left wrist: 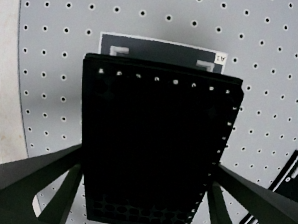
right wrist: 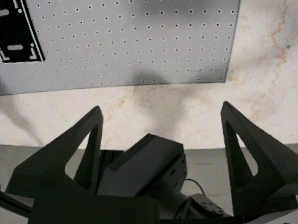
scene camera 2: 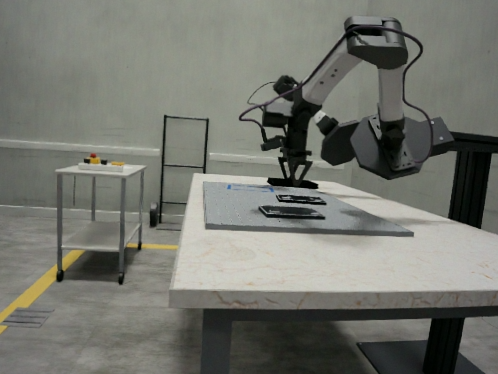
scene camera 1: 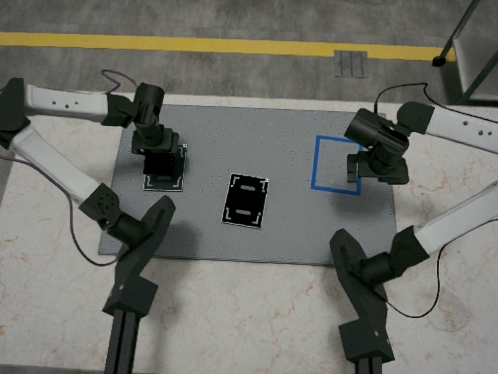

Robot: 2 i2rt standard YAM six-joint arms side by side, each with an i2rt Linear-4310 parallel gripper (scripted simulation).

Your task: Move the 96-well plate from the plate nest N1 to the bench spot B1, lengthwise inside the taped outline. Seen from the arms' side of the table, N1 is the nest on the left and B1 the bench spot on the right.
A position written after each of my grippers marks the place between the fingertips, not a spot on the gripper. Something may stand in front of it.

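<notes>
My left gripper [scene camera 2: 291, 184] is in my sight, and I find the same gripper [left wrist: 148, 160] from its own wrist, and that gripper [scene camera 1: 160, 154] from the scene as well. There is also my right gripper [scene camera 1: 369, 181], which I can see again from the right wrist as the gripper [right wrist: 160, 108]. A black 96-well plate [left wrist: 115, 176] is visible to me, though in the right wrist view the plate is out of frame. And I see a nest N1 [scene camera 1: 158, 185], with the left wrist view giving me the same nest N1 [left wrist: 143, 49].
</notes>
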